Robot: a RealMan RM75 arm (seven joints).
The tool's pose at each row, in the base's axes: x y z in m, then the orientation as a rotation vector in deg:
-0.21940, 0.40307, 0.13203, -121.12, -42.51, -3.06
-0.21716, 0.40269, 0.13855, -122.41, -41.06, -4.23
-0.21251, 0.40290, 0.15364, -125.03, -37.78, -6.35
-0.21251, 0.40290, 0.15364, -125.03, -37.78, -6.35
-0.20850, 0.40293, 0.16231, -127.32, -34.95, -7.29
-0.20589, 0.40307, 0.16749, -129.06, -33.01, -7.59
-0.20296, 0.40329, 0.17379, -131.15, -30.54, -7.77
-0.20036, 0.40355, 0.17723, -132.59, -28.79, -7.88
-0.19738, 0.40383, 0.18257, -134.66, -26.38, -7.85
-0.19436, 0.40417, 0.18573, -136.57, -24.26, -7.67
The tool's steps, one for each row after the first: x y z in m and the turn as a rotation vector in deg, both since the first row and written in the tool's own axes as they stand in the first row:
0.00358, -0.00339, -0.00483, -1.23, 1.11, 0.87
0.01197, -0.01201, -0.01507, -3.68, 3.29, 2.95
0.01197, -0.01201, -0.01507, -3.68, 3.29, 2.95
0.01784, -0.01621, -0.02132, -5.64, 4.52, 5.04
0.02159, -0.01867, -0.02501, -7.08, 5.08, 6.61
0.02597, -0.02180, -0.02940, -8.77, 5.66, 8.63
0.02925, -0.02305, -0.03192, -9.95, 6.05, 10.05
0.03341, -0.02549, -0.03569, -11.64, 6.44, 12.07
0.03699, -0.02635, -0.03806, -13.20, 6.63, 13.89

